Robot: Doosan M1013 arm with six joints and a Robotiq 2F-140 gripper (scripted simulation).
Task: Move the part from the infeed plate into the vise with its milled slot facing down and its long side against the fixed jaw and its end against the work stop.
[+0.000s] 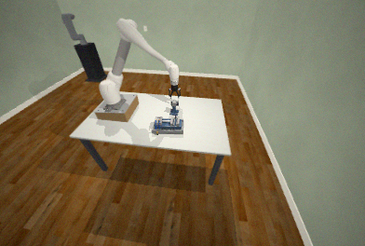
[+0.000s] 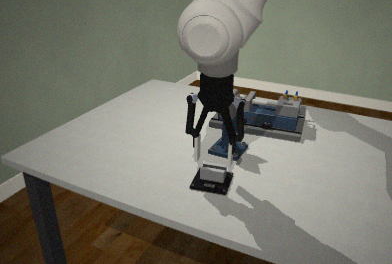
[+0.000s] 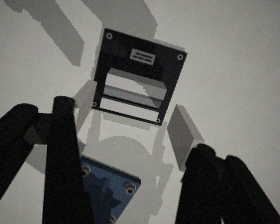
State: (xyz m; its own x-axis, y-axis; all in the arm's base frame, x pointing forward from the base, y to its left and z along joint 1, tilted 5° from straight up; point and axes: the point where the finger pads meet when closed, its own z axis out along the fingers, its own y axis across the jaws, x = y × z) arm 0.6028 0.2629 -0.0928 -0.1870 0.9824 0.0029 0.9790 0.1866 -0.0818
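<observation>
Right now my hand is 50 mm above the part. Also, from my hand: black infeed plate 10 mm to the left, 70 mm below; then blue foot 20 mm ahead, 160 mm to the right, 70 mm below; then blue v-block stand 20 mm ahead, 160 mm to the right, 20 mm below.
</observation>
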